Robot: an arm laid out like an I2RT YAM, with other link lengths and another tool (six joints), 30 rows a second.
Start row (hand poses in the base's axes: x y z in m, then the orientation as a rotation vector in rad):
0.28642 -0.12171 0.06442 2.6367 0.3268 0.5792
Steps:
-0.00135 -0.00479 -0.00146 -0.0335 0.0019 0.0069
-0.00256 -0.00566 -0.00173 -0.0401 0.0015 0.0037
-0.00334 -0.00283 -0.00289 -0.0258 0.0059 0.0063
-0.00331 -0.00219 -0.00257 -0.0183 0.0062 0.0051
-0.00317 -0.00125 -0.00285 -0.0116 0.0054 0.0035
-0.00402 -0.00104 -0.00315 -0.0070 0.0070 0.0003
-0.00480 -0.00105 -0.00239 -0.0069 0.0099 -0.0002
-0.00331 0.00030 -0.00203 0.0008 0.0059 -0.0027
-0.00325 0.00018 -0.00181 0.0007 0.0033 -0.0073
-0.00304 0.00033 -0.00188 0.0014 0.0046 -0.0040
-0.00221 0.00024 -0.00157 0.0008 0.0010 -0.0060
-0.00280 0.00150 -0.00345 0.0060 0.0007 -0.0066
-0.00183 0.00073 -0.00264 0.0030 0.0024 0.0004
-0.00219 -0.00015 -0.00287 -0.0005 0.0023 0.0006
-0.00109 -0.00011 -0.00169 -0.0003 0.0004 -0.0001
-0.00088 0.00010 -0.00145 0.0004 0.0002 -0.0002
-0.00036 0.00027 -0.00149 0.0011 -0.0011 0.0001
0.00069 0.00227 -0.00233 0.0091 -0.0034 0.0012
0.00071 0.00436 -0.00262 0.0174 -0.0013 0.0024
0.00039 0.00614 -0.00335 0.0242 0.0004 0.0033
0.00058 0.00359 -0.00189 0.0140 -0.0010 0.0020
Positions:
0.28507 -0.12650 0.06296 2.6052 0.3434 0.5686
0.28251 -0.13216 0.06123 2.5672 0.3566 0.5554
0.27917 -0.13499 0.05834 2.5443 0.3716 0.5422
0.27586 -0.13718 0.05577 2.5287 0.3837 0.5306
0.27269 -0.13843 0.05292 2.5193 0.3922 0.5215
0.26867 -0.13947 0.04977 2.5150 0.3964 0.5107
0.26387 -0.14052 0.04738 2.5118 0.4010 0.4962
0.26056 -0.14022 0.04535 2.5148 0.3997 0.4881
0.25731 -0.14004 0.04354 2.5172 0.3915 0.4814
0.25427 -0.13971 0.04166 2.5204 0.3879 0.4746
0.25206 -0.13947 0.04009 2.5220 0.3805 0.4713
0.24926 -0.13797 0.03664 2.5285 0.3714 0.4697
0.24743 -0.13724 0.03400 2.5321 0.3724 0.4678
0.24524 -0.13739 0.03113 2.5323 0.3741 0.4650
0.24415 -0.13750 0.02944 2.5321 0.3742 0.4644
0.24327 -0.13740 0.02799 2.5326 0.3740 0.4642
0.24291 -0.13713 0.02650 2.5333 0.3736 0.4659
0.24360 -0.13486 0.02417 2.5409 0.3726 0.4733
0.24431 -0.13050 0.02155 2.5571 0.3726 0.4811
0.24470 -0.12436 0.01820 2.5803 0.3734 0.4892
0.24528 -0.12077 0.01631 2.5933 0.3735 0.4955

